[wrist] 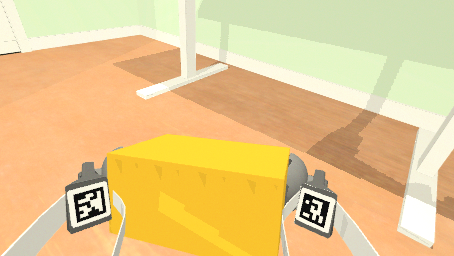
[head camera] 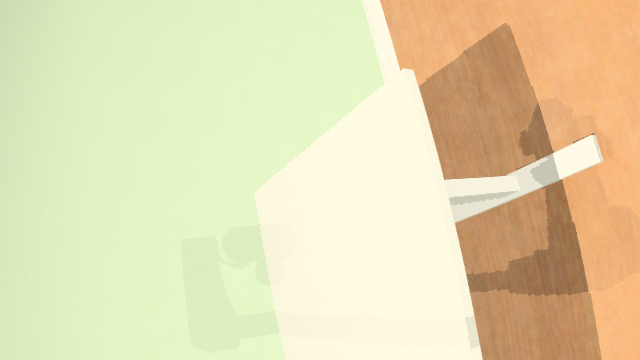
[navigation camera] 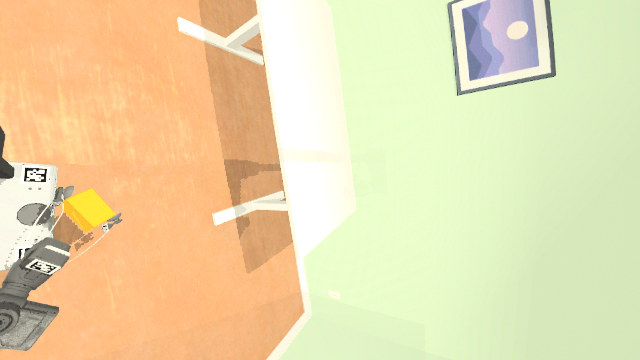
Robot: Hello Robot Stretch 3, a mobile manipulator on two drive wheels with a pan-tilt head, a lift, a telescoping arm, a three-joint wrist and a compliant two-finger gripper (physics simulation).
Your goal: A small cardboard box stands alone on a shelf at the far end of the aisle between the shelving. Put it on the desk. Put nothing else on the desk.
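Pixels of known places: gripper, between the fingertips: [navigation camera: 97,200]; robot's base, origin of its link: [navigation camera: 34,212].
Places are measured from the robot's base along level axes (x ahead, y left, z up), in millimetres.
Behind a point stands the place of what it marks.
A small yellow box [navigation camera: 90,210] @(x 102, y 22, z 514 mm) [wrist: 200,200] is held between the two fingertips of my gripper [navigation camera: 92,206] @(x 120, y 47, z 473 mm) [wrist: 208,170] @(x 120, y 47, z 473 mm), which is shut on it. In the navigation view the box is above the floor close beside my base, apart from the desk. The white desk [head camera: 360,215] @(x 908, y 21, z 720 mm) [navigation camera: 310,90] @(x 829, y 616, z 721 mm) stands against the green wall. Its bare top shows in the head and navigation views, with faint shadows on it and no object on the part in view. Its top does not show in the wrist view, where its legs stand beyond the box.
The desk's white feet [head camera: 580,155] [navigation camera: 230,212] [wrist: 420,222] stick out over the wooden floor towards me. A framed picture [navigation camera: 502,42] @(x 1284, y 859, z 1672 mm) hangs on the wall. My white base [navigation camera: 15,192] @(x -39, y 72, z 160 mm) is at the left edge of the navigation view. A door corner [wrist: 9,30] shows at the wrist view's upper left.
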